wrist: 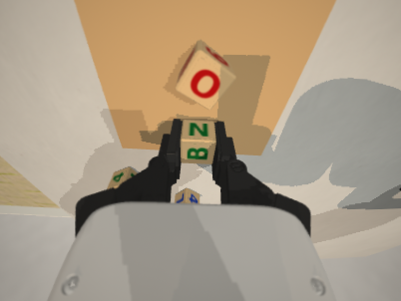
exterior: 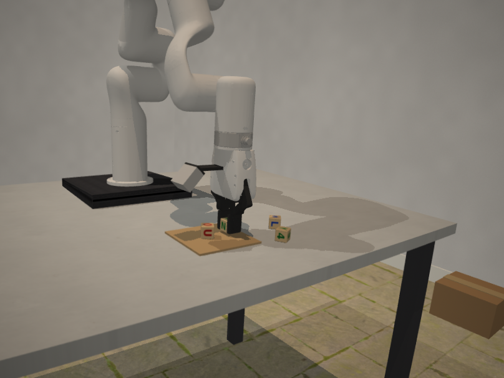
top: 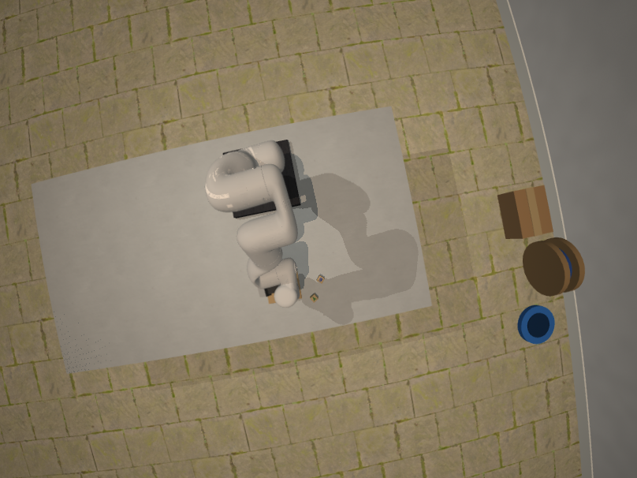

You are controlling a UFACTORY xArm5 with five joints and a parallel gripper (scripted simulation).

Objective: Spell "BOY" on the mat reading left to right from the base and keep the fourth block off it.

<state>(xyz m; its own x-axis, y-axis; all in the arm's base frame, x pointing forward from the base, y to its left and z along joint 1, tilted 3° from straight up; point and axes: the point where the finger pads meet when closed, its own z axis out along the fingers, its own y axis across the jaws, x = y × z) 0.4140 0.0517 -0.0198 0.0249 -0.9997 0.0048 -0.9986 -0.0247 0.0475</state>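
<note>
The tan mat is 4 cm to the right of my hand and 3 cm below it.
</note>
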